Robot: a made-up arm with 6 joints.
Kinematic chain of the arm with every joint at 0, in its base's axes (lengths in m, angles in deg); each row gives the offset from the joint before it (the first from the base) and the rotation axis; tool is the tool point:
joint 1: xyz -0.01 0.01 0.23 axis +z
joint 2: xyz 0.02 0.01 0 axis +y
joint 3: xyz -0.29 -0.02 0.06 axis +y
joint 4: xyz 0.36 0.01 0.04 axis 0.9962 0 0.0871
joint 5: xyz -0.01 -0.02 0 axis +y
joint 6: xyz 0.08 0.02 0.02 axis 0.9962 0 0.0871
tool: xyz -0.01 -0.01 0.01
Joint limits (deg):
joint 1: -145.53..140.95
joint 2: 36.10..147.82
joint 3: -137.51..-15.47
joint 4: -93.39..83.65
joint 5: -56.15..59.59
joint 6: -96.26..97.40
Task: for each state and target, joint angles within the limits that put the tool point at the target. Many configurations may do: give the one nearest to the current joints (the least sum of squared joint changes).
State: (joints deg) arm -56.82 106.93 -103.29 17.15 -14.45 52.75
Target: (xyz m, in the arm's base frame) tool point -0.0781 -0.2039 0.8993
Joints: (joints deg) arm -101.07 80.91 -134.10 20.31 -17.97 51.31
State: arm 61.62 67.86 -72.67 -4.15 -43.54 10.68
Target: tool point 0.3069 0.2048 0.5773
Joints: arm 33.63 70.34 -62.30 1.20 -43.85 11.40
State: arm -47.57 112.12 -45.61 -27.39 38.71 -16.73
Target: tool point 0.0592 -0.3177 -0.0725
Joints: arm -75.27 144.21 -56.17 -29.10 37.04 -16.07
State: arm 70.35 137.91 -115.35 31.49 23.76 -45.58
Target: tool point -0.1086 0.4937 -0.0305
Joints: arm 100.49 145.06 -78.76 31.50 33.32 -45.78
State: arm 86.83 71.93 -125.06 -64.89 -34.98 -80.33
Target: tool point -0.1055 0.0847 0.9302
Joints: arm 130.09 72.74 -137.51 -49.96 0.01 -69.93
